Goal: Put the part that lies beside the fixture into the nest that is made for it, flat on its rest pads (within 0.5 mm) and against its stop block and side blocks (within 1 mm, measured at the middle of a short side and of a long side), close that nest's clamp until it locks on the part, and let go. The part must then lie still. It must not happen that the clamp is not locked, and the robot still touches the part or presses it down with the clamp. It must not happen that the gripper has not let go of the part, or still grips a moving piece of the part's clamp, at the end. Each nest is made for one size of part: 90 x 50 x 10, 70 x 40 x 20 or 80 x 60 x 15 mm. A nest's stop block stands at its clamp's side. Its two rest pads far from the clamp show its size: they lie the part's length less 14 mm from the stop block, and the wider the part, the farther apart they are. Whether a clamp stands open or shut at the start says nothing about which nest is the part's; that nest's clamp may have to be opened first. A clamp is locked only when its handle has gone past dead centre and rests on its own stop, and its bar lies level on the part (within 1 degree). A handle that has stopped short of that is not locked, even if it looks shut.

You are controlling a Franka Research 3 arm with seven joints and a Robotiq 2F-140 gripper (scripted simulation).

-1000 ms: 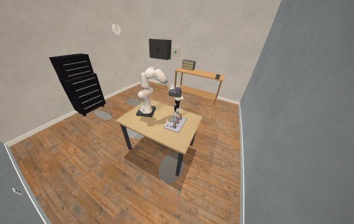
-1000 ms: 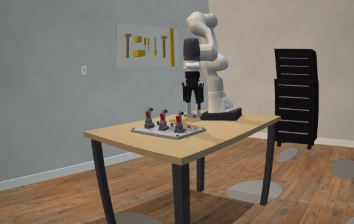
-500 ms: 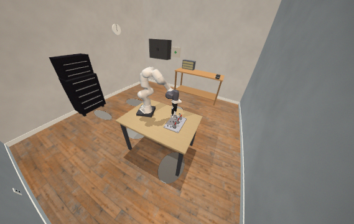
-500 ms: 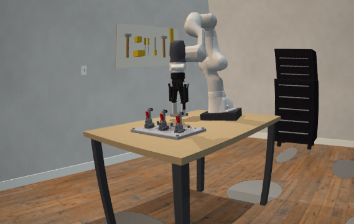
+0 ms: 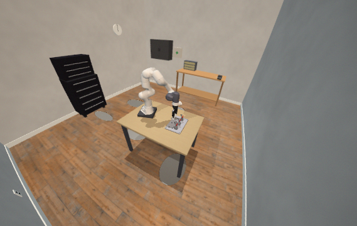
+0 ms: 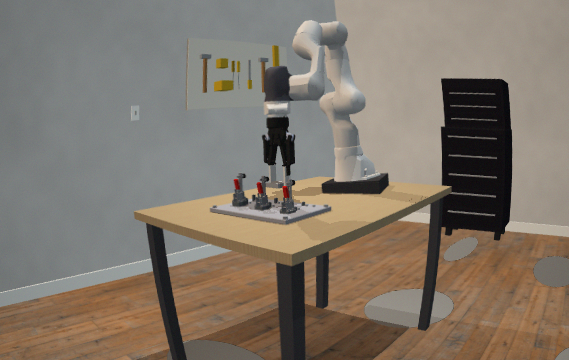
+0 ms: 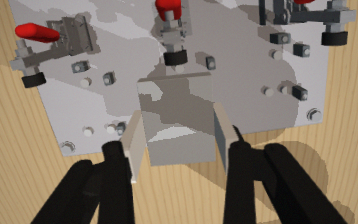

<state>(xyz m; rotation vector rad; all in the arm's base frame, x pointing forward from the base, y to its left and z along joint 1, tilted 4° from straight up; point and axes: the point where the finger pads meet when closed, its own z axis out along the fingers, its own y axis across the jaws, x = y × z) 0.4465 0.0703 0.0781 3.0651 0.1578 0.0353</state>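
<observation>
My gripper is now 30 mm above the grey part. Round my hand: grey fixture plate: 110 mm below, 60 mm ahead; then clamp: 100 mm to the right, 100 mm ahead, 50 mm below.
</observation>
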